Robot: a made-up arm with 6 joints.
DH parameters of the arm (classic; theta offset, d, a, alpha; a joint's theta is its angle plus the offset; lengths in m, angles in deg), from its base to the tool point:
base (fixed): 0 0 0 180
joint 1: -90 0.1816 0.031 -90
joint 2: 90 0.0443 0.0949 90
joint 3: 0 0.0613 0.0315 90
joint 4: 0 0.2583 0.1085 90
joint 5: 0 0.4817 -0.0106 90
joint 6: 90 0.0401 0.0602 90
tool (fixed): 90 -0.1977 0 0
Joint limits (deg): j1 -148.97..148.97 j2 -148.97..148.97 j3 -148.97..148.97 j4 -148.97..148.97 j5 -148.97..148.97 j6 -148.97..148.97
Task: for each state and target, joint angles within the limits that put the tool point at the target. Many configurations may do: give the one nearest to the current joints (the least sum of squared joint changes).
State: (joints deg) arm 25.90 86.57 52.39 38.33 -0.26 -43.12
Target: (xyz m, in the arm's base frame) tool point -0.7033 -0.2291 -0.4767
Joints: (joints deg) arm 76.46 96.20 19.58 61.40 -5.10 -64.77
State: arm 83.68 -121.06 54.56 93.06 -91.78 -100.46
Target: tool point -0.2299 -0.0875 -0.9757
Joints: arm 101.08 -148.97 35.45 138.63 -88.68 -92.84
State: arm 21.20 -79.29 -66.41 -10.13 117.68 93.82
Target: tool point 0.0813 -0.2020 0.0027
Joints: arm 1.63 -72.12 -90.91 -42.05 118.05 103.99
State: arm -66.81 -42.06 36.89 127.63 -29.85 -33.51
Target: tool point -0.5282 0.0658 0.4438
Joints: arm -78.20 -22.63 19.23 112.58 -26.64 -15.76
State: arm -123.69 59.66 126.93 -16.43 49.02 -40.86
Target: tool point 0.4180 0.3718 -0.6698
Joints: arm -96.29 72.19 103.91 2.02 65.08 -88.11
